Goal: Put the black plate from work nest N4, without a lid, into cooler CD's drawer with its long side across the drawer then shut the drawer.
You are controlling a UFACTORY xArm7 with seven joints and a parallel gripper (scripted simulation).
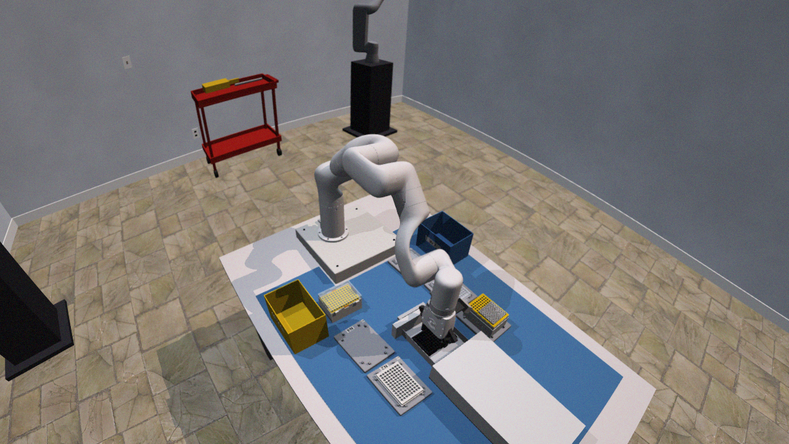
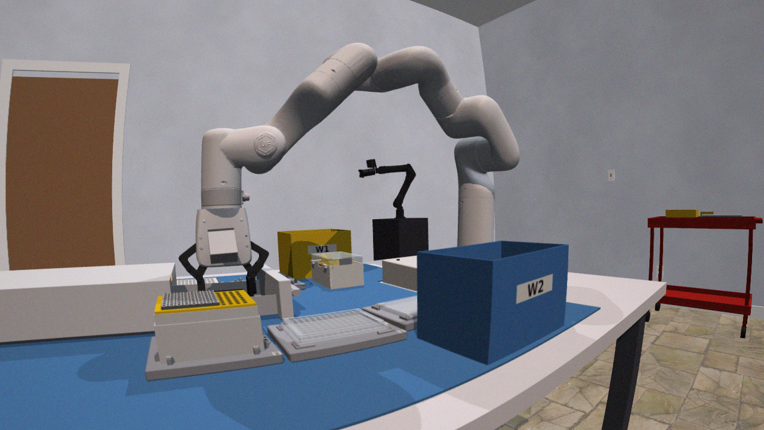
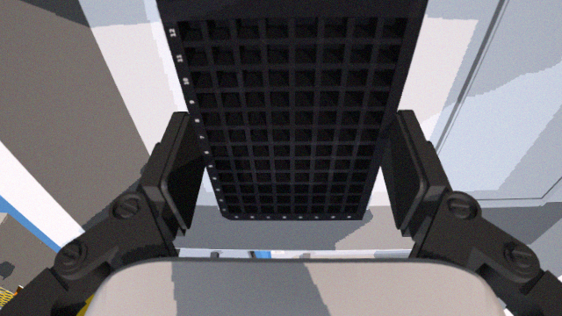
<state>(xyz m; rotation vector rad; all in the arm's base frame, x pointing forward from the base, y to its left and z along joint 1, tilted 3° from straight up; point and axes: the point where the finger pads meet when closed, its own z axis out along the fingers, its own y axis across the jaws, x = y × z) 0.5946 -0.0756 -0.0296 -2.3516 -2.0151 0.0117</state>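
Now: the black plate 1 cm below my hand. Also, from my hand: yellow-topped tip rack (18 cm to the left, 7 cm ahead, 2 cm above); drawer (4 cm ahead, 1 cm to the right, 1 cm below); white cooler CD (17 cm ahead, 3 cm to the right).
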